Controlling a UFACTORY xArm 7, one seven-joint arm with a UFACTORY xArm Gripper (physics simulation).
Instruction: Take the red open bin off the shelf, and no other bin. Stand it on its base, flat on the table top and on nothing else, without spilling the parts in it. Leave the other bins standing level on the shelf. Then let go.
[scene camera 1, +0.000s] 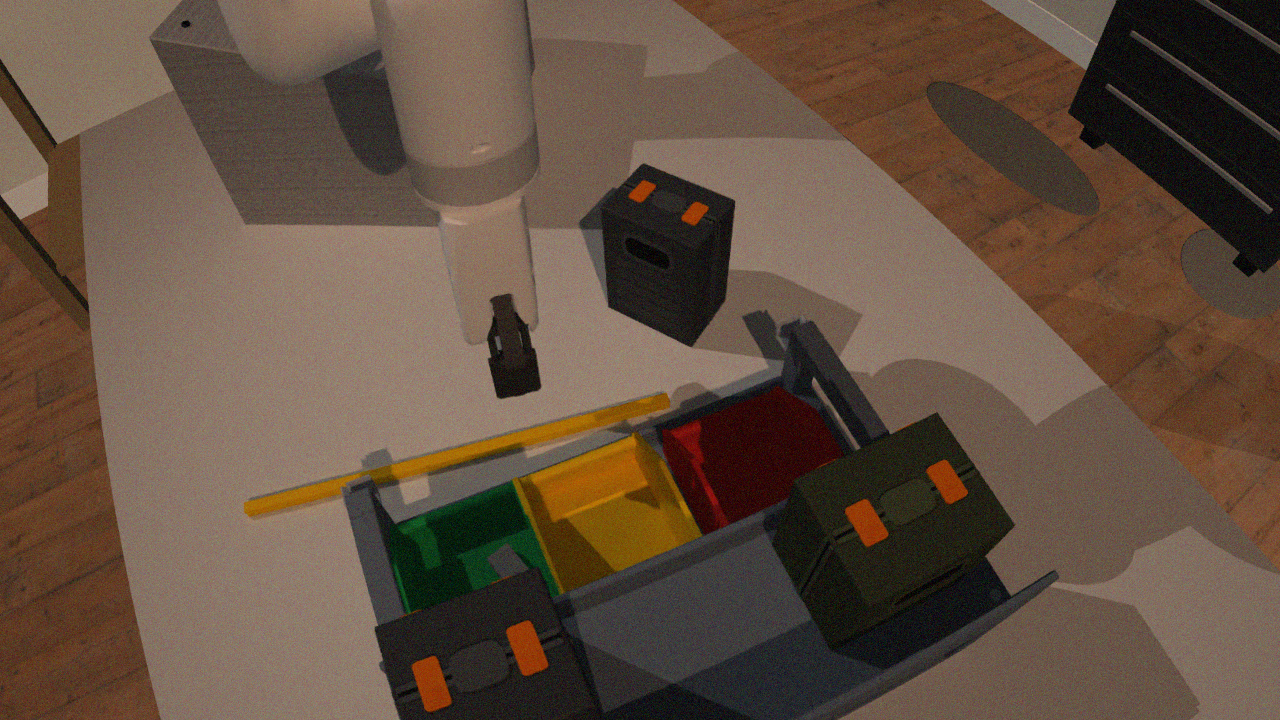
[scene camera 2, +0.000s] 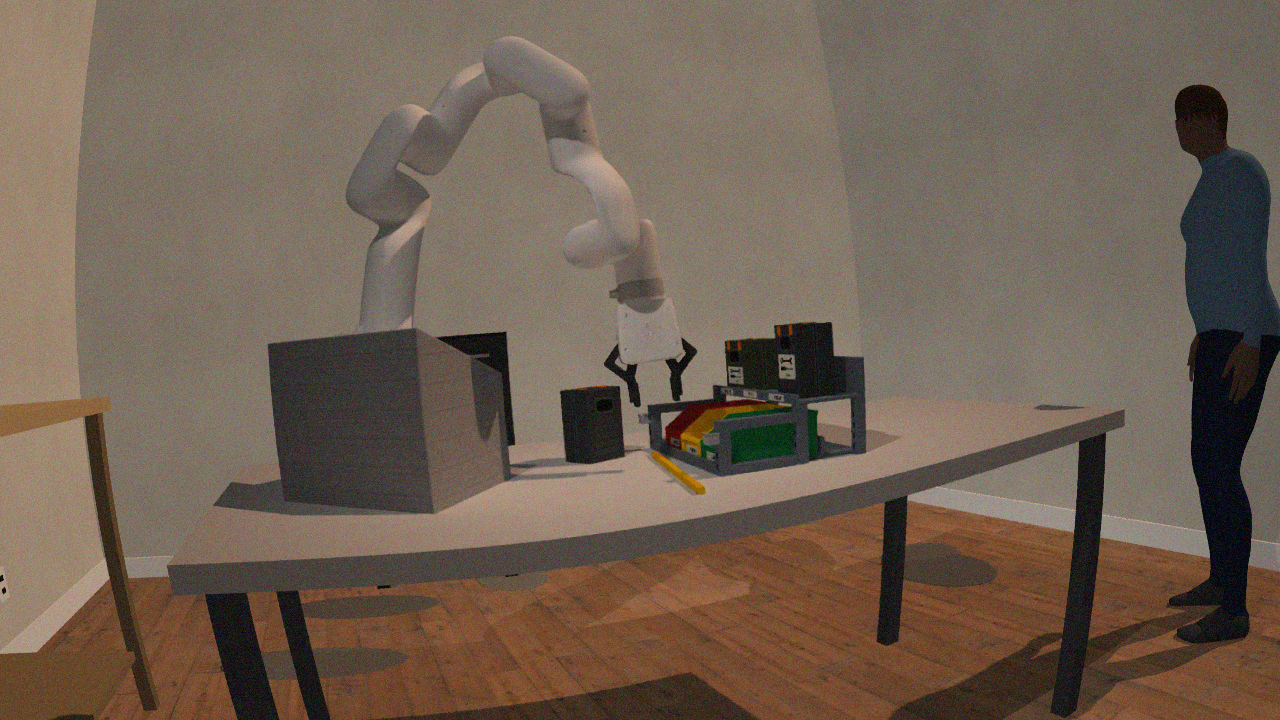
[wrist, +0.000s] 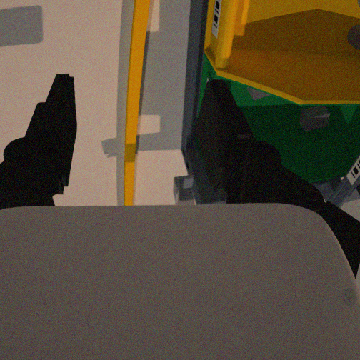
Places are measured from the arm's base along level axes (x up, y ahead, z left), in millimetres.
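Pixels of known places: gripper, fingertip midpoint: (scene camera 1: 510, 357) (scene camera 2: 657, 403); arm's base at its link origin: (scene camera 2: 383, 358).
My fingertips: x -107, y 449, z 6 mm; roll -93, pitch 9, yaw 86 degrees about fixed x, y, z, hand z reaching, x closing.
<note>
Ahead of a thing's pixels: the offset from my fingertips to its top centre. Level surfaces: height alone.
The red open bin {dx -26, dy +159, dz +134 mm} (scene camera 1: 760, 456) (scene camera 2: 687, 419) sits in the shelf (scene camera 1: 366, 546) (scene camera 2: 801, 438) (wrist: 194, 75), at the end nearer the standing black box. Its parts cannot be made out. The yellow bin {dx -26, dy +146, dz +15 mm} (scene camera 1: 608, 537) (wrist: 280, 75) is beside it, then the green bin {dx -26, dy +143, dz -84 mm} (scene camera 1: 429, 537) (scene camera 2: 760, 440) (wrist: 300, 150), with grey pieces showing. A yellow bar {dx -97, dy -1, dz -70 mm} (scene camera 1: 537, 438) (scene camera 2: 677, 472) (wrist: 135, 90) lies along the shelf's open front, on the table {dx -107 mm} (scene camera 1: 268, 376). My gripper (scene camera 1: 514, 385) (scene camera 2: 656, 401) (wrist: 138, 101) is open and empty, above the bar and the shelf's front.
A black box {dx +25, dy -69, dz +164 mm} (scene camera 1: 666, 277) (scene camera 2: 590, 425) stands on the table near the red bin's end. A dark green case {dx +90, dy +249, dz +144 mm} (scene camera 1: 895, 573) (scene camera 2: 756, 362) and a black case {dx +115, dy +236, dz -87 mm} (scene camera 1: 474, 617) (scene camera 2: 802, 362) stand on the shelf's upper deck. A large grey block (scene camera 1: 295, 152) (scene camera 2: 358, 420) is under the arm's base.
</note>
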